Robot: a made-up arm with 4 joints.
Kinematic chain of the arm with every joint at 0, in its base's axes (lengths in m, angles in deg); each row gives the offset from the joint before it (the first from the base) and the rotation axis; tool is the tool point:
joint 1: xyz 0 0 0.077 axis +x
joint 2: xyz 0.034 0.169 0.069 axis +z
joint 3: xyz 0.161 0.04 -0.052 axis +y
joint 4: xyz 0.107 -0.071 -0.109 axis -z
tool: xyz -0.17 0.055 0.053
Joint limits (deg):
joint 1: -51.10..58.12
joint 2: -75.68..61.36
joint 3: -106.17..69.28
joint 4: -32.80..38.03
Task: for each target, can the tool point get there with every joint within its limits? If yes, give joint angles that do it. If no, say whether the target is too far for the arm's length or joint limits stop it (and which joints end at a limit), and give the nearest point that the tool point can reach.
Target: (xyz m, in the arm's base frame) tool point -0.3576 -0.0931 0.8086
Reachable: no: too far | nearest point 0.0333 0.1842 0.4475 | short by 0.600 m
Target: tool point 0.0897 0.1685 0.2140
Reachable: yes | joints 31.81 41.55 45.73 -8.67
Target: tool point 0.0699 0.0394 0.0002
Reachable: yes | joints -21.26 -63.71 -16.96 -12.48
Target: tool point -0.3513 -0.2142 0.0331
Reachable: no: joint limits stop it (at a limit: joint 1, joint 2, joint 4) | nearest point -0.0002 -0.0589 0.0396 | short by 0.384 m
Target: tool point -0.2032 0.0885 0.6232
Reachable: no: joint limits stop it (at a limit: joint 1, joint 2, joint 3, joint 4) | nearest point 0.0333 0.1842 0.4475 | short by 0.310 m
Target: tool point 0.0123 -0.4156 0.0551
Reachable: no: joint limits stop it (at a limit: joint 3, joint 4) | nearest point 0.0244 -0.0820 0.0727 | short by 0.334 m
